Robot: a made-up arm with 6 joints. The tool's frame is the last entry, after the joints.
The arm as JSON. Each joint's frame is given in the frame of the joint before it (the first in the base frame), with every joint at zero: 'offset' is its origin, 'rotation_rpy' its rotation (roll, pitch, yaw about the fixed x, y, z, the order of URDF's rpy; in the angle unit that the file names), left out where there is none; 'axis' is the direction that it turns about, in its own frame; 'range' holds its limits. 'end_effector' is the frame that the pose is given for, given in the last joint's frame.
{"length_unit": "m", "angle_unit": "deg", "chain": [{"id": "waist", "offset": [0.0, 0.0, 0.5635], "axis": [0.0, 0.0, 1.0], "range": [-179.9, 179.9]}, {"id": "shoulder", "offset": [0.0, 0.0, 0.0], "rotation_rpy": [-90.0, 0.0, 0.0], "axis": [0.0, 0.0, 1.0], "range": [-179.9, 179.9]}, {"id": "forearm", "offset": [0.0, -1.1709, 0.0], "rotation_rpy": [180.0, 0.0, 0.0], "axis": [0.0, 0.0, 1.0], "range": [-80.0, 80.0]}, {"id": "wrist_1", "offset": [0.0, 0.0, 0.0], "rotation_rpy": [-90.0, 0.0, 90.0], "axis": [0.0, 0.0, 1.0], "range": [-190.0, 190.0]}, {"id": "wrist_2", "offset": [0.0, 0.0, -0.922], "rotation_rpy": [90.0, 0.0, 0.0], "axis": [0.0, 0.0, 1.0], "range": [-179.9, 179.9]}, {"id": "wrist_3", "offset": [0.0, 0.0, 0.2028], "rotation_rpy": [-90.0, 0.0, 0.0], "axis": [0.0, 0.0, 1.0], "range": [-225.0, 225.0]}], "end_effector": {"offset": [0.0, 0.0, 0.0], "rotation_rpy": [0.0, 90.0, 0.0]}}
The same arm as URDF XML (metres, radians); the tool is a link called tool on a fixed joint. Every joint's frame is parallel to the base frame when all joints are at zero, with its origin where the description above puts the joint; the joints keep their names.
<robot name="arm">
<joint name="waist" type="revolute"><parent link="base"/><child link="link1"/><origin xyz="0 0 0.5635"/><axis xyz="0 0 1"/><limit lower="-3.1398" upper="3.1398"/></joint>
<joint name="shoulder" type="revolute"><parent link="link1"/><child link="link2"/><origin xyz="0 0 0"/><axis xyz="0 1 0"/><limit lower="-3.1398" upper="3.1398"/></joint>
<joint name="forearm" type="revolute"><parent link="link2"/><child link="link3"/><origin xyz="0 0 1.1709"/><axis xyz="0 -1 0"/><limit lower="-1.3963" upper="1.3963"/></joint>
<joint name="wrist_1" type="revolute"><parent link="link3"/><child link="link4"/><origin xyz="0 0 0"/><axis xyz="-1 0 0"/><limit lower="-3.3161" upper="3.3161"/></joint>
<joint name="wrist_2" type="revolute"><parent link="link4"/><child link="link5"/><origin xyz="0.922 0 0"/><axis xyz="0 -1 0"/><limit lower="-3.1398" upper="3.1398"/></joint>
<joint name="wrist_3" type="revolute"><parent link="link5"/><child link="link6"/><origin xyz="0 -0.2028 0"/><axis xyz="-1 0 0"/><limit lower="-3.927" upper="3.927"/></joint>
<joint name="tool_fixed" type="fixed"><parent link="link6"/><child link="tool"/><origin xyz="0 0 0"/></joint>
<link name="base"/>
<link name="link1"/>
<link name="link2"/>
<link name="link3"/>
<link name="link4"/>
<link name="link5"/>
<link name="link6"/>
<link name="tool"/>
</robot>

